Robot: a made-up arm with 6 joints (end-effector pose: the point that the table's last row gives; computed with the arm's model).
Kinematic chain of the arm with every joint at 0, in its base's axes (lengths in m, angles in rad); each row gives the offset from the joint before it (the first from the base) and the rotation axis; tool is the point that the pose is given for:
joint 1: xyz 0 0 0.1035 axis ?
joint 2: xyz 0 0.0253 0 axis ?
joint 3: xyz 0 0 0.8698 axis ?
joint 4: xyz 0 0 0.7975 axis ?
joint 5: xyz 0 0 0 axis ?
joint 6: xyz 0 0 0.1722 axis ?
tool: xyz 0 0 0
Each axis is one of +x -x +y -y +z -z.
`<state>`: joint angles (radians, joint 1 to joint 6).
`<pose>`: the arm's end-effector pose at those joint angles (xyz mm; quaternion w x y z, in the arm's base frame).
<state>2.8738 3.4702 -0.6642 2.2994 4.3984 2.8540</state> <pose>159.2 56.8 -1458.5 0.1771 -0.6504 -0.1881 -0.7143</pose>
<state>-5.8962 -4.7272 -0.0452 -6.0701 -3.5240 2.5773</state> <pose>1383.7 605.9 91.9 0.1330 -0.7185 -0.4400 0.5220</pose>
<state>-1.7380 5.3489 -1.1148 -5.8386 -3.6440 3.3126</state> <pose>277.8 1279.6 389.4 0.7678 0.2927 -0.1403 0.5525</pose>
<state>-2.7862 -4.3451 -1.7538 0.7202 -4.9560 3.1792</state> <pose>-973.8 -506.0 593.0 0.6101 0.2897 -0.6036 0.4237</pose>
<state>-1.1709 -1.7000 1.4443 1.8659 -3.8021 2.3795</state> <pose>-296.1 1025.2 623.7 0.1249 0.6827 0.6622 0.2825</pose>
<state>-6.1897 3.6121 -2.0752 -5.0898 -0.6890 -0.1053</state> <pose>539.0 -26.3 -599.9 0.7554 0.4678 0.3886 0.2439</pose>
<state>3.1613 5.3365 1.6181 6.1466 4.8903 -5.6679</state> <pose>323.1 -42.0 1364.5 0.2582 -0.3195 0.1593 -0.8977</pose>
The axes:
joint 1: +z
joint 2: +y
joint 3: +y
joint 4: +z
joint 5: +y
joint 6: +z

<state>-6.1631 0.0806 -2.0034 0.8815 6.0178 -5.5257</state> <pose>-817.6 -108.3 611.3 0.2532 -0.5504 -0.6646 0.4373</pose>
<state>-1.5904 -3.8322 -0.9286 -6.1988 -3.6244 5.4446</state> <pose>8.5 -1202.5 -615.4 0.1398 -0.2972 -0.8149 -0.4775</pose>
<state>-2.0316 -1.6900 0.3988 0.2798 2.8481 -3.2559</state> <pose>683.5 1289.0 220.7 0.6513 0.4998 -0.4987 0.2781</pose>
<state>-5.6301 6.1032 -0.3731 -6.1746 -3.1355 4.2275</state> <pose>-400.6 -274.7 1490.8 0.1964 -0.9502 0.1555 -0.1855</pose>
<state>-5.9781 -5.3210 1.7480 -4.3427 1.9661 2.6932</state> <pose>969.9 487.3 -39.4 0.7947 -0.4885 0.1292 0.3363</pose>
